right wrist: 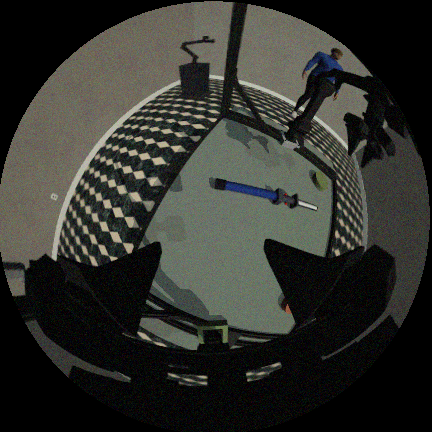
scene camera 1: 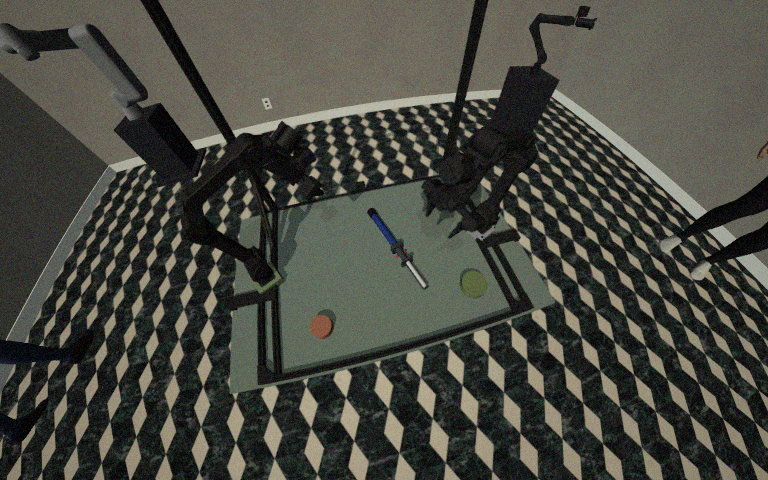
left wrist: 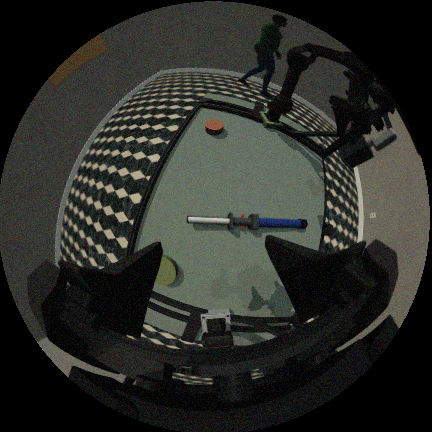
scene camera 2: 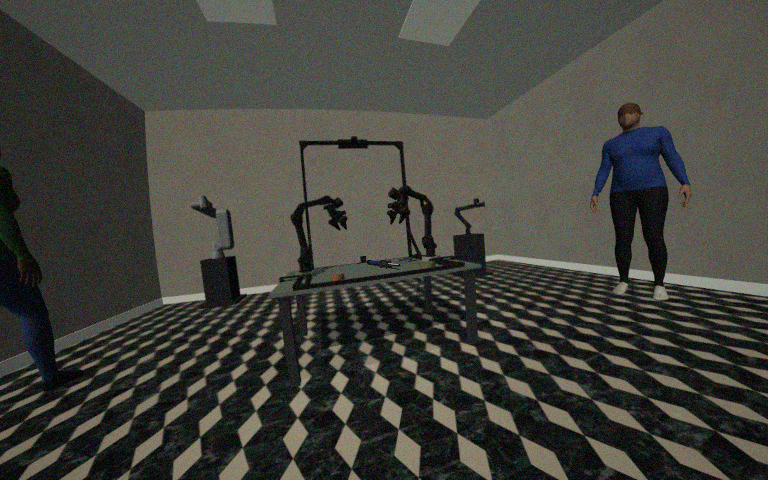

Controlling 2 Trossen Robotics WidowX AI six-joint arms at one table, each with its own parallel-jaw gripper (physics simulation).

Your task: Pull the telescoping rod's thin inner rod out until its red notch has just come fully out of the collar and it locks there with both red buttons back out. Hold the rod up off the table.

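Observation:
The telescoping rod lies flat on the table, its blue outer tube (scene camera 1: pixel 382 227) (scene camera 2: pixel 374 262) (left wrist: pixel 280 222) (right wrist: pixel 250 190) toward the back edge. The dark collar (scene camera 1: pixel 400 252) (left wrist: pixel 242 221) is at mid-length, with a red button showing on either side in the left wrist view. The white inner rod (scene camera 1: pixel 416 273) (left wrist: pixel 207 220) (right wrist: pixel 307 205) sticks out toward the front; no red notch can be made out on it. My left gripper (scene camera 1: pixel 440 224) (scene camera 2: pixel 396 221) (left wrist: pixel 213 244) is open and empty, above the table right of the rod. My right gripper (scene camera 1: pixel 305 188) (scene camera 2: pixel 339 226) (right wrist: pixel 212 246) is open and empty, high to its left.
An orange disc (scene camera 1: pixel 321 326) (scene camera 2: pixel 337 276) (left wrist: pixel 214 125) lies at the front left of the table. A green disc (scene camera 1: pixel 474 283) (left wrist: pixel 166 270) (right wrist: pixel 321 180) lies right of the inner rod's end. Black rails (scene camera 1: pixel 390 352) border the table, and tall posts (scene camera 1: pixel 467 62) rise behind it.

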